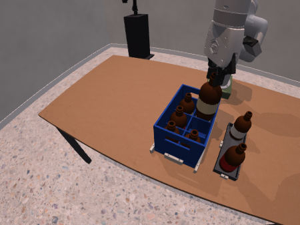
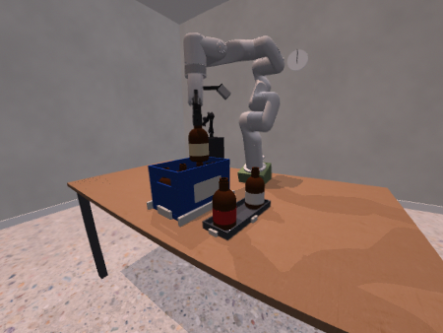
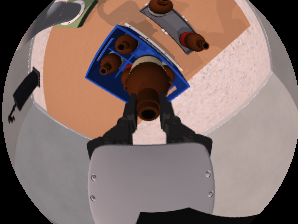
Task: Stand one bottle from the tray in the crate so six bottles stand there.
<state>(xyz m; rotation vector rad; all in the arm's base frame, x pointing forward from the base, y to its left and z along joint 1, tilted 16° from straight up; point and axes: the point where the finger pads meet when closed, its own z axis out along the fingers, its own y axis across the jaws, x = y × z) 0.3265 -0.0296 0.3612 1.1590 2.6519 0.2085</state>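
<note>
The blue crate lies 50 mm to the right of my hand and 250 mm below it.
</note>
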